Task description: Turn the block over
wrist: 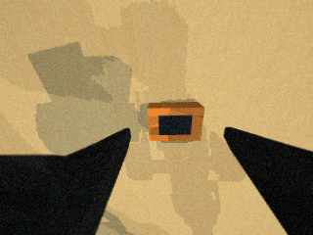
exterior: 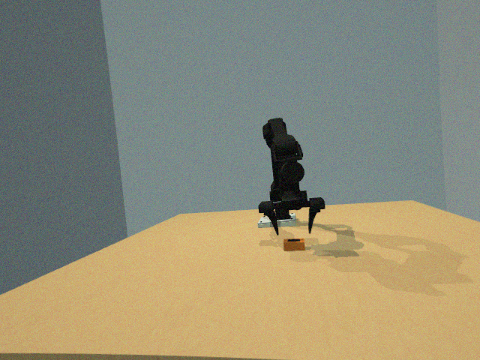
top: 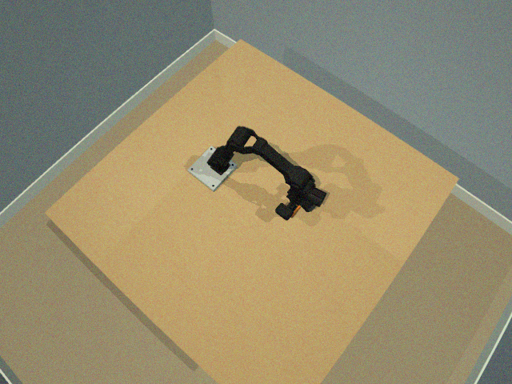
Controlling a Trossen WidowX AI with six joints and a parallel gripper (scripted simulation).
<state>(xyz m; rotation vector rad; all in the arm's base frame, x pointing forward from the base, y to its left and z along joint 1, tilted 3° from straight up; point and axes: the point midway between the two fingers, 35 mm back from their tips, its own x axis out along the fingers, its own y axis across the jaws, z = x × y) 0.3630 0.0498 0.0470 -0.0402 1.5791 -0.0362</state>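
My gripper tip is 20 mm above the orange block.
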